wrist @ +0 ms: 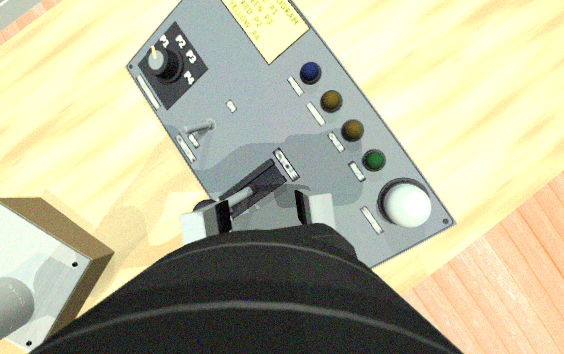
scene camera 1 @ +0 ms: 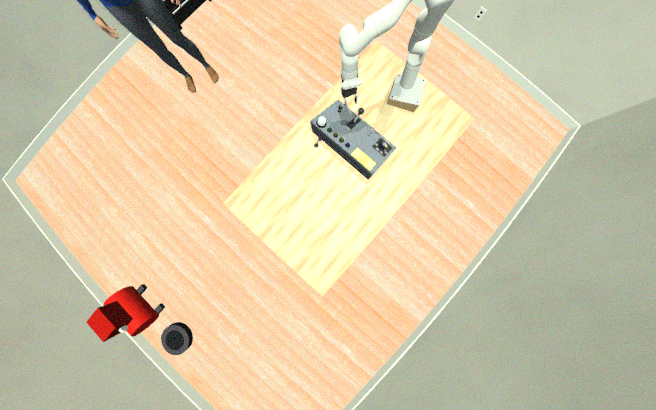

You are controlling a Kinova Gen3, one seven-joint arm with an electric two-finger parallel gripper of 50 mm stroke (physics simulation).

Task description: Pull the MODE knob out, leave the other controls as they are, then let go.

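Where they show: gripper, fingertip midpoint: [wrist: 263, 209] [scene camera 1: 350, 104]; arm's base at its link origin: [wrist: 7, 303] [scene camera 1: 407, 83].
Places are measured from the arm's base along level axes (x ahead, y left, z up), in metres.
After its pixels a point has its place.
The grey control panel [scene camera 1: 361, 139] @(y 0.024, x 0.515, z 0.029 m) [wrist: 260, 115] @(y -0.009, x 0.527, z 0.033 m) lies on the wooden table. A small dark knob [scene camera 1: 340, 107] @(y -0.204, x 0.448, z 0.051 m) stands at its upper left corner in the scene view, probably the MODE knob; its label is not readable, and the knob does not show in the wrist view. My gripper [scene camera 1: 350, 103] @(y -0.122, x 0.471, z 0.194 m) [wrist: 263, 209] @(y -0.122, x 0.471, z 0.194 m) is open and empty, above the panel's end close to that knob. In the wrist view the CYCLE lever [scene camera 1: 356, 118] @(y -0.085, x 0.434, z 0.038 m) [wrist: 240, 199] @(y -0.092, x 0.435, z 0.039 m) lies close to the left finger, its ball partly hidden behind that finger.
The panel also bears a white dome [scene camera 1: 321, 121] @(y -0.213, x 0.613, z 0.104 m) [wrist: 407, 205] @(y -0.212, x 0.593, z 0.108 m), a toggle switch [wrist: 199, 127] @(y 0.029, x 0.445, z 0.034 m), a rotary knob [scene camera 1: 384, 146] @(y 0.160, x 0.465, z 0.045 m) [wrist: 157, 62] @(y 0.148, x 0.449, z 0.041 m), a blue lamp [wrist: 310, 73] @(y -0.017, x 0.606, z 0.079 m) and a green lamp [wrist: 374, 160] @(y -0.153, x 0.603, z 0.081 m). A small ball-ended handle [scene camera 1: 316, 145] @(y -0.194, x 0.700, z -0.068 m) sticks out from its side. The robot base [scene camera 1: 407, 92] @(y 0.044, x 0.055, z 0.002 m) stands nearby.
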